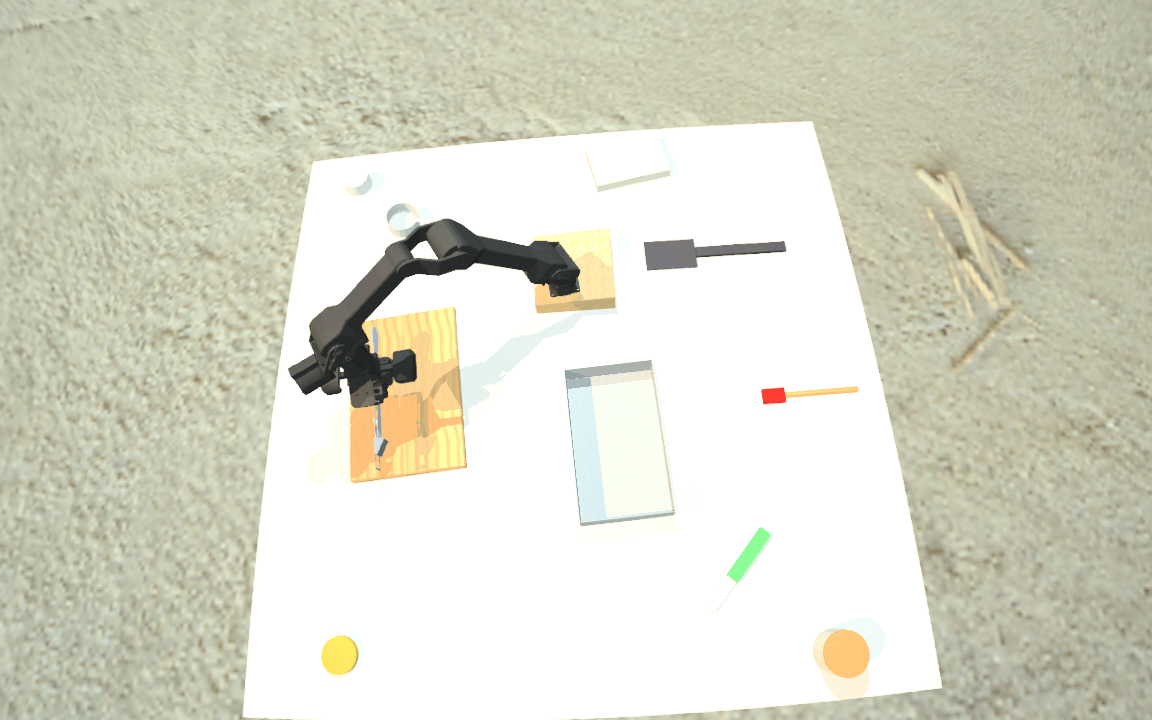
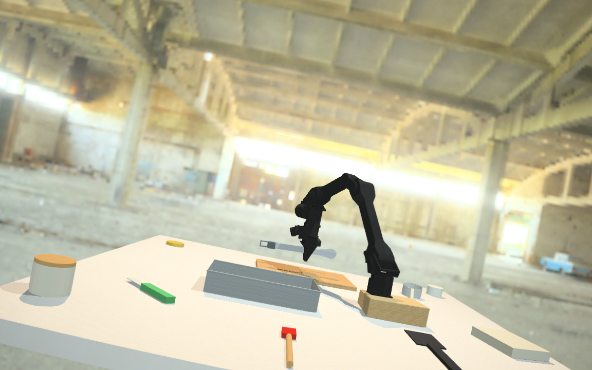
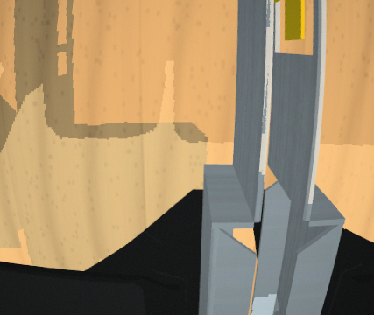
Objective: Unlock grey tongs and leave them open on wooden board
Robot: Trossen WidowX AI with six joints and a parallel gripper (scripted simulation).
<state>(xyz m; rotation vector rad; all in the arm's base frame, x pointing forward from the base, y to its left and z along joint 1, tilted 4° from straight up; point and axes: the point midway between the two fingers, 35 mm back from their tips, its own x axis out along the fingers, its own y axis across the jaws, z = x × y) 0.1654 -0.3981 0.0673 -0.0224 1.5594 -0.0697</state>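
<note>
My gripper tip is now 50 mm above the wooden board and 30 mm to the right of it. Round my gripper tip: roasting tin (450 mm to the left, 190 mm ahead, 30 mm below); black spatula (730 mm to the left, 200 mm behind, 50 mm below); yellow disc (500 mm ahead, 140 mm to the right, 40 mm below).
</note>
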